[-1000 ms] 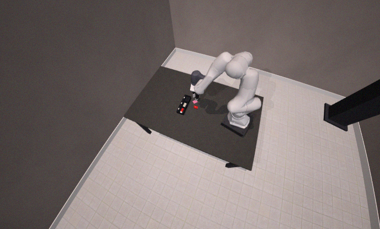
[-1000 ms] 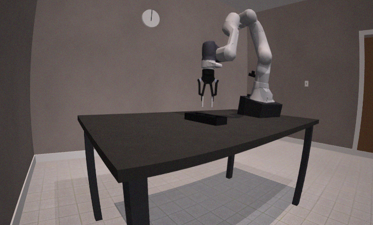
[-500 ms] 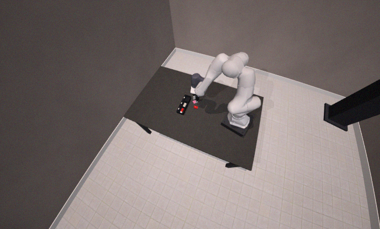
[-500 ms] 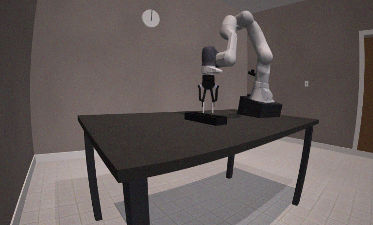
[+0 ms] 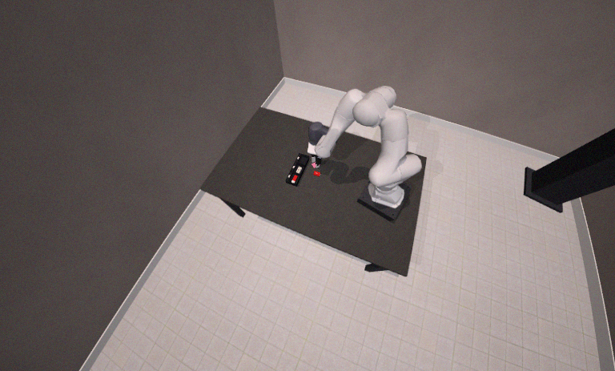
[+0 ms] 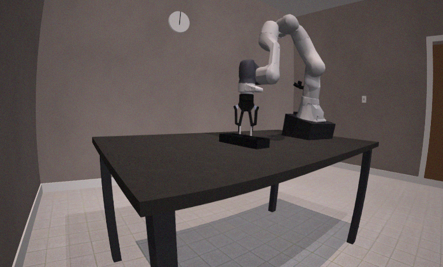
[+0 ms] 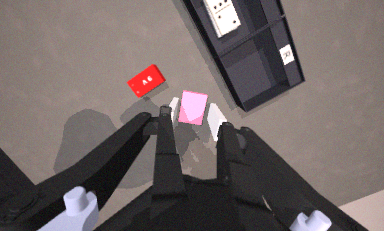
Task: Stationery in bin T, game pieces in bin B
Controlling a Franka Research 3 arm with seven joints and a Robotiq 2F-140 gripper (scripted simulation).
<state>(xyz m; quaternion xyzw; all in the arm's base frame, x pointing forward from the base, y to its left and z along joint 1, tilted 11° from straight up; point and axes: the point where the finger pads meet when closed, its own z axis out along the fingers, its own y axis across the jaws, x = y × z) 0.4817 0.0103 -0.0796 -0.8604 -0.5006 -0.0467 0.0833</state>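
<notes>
Right now my hand is 4 cm above the pink block. Round my hand: red-and-white eraser (6 cm ahead, 20 cm to the left, 3 cm below); black bin row (9 cm ahead, 11 cm to the left, 2 cm below).
</notes>
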